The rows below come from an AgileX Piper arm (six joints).
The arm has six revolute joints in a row. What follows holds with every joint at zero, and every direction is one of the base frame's.
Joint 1 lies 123 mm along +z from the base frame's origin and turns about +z.
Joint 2 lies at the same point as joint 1 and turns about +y.
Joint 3 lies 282.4 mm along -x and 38.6 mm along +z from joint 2 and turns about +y.
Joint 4 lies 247.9 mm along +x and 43.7 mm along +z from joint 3 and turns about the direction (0.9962, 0, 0.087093).
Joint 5 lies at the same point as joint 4 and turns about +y.
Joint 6 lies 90.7 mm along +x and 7.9 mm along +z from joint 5 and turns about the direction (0.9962, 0, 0.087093).
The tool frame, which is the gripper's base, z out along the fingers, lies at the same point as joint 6; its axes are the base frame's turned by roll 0, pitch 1.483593 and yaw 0 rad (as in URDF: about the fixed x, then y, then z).
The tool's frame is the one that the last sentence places.
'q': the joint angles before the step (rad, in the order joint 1, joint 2, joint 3, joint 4, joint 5, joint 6). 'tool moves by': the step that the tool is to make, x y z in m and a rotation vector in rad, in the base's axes. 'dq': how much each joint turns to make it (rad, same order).
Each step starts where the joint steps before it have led.
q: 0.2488, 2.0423, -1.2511, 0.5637, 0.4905, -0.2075
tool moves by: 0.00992, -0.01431, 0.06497, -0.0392, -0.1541, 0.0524
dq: -0.0347, -0.1157, -0.0829, -0.1131, 0.0646, 0.0037
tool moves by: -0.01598, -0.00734, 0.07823, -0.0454, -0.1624, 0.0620
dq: -0.0038, -0.1669, -0.0554, -0.0984, 0.0790, 0.0007
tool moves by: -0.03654, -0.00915, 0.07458, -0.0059, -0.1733, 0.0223
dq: 0.0000, -0.1908, -0.0195, -0.0451, 0.0444, -0.0002
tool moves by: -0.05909, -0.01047, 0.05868, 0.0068, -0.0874, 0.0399
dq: 0.0000, -0.2046, -0.0001, -0.0069, 0.1243, -0.0047
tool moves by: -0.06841, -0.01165, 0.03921, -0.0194, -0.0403, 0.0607
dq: 0.0000, -0.1949, 0.0000, -0.0004, 0.1716, -0.0197
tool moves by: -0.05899, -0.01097, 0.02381, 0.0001, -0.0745, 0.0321
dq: 0.0001, -0.1649, 0.0075, 0.0039, 0.0912, -0.0104
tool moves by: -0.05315, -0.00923, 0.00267, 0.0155, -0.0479, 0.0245
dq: 0.0000, -0.1619, 0.0574, 0.0174, 0.0574, -0.0009
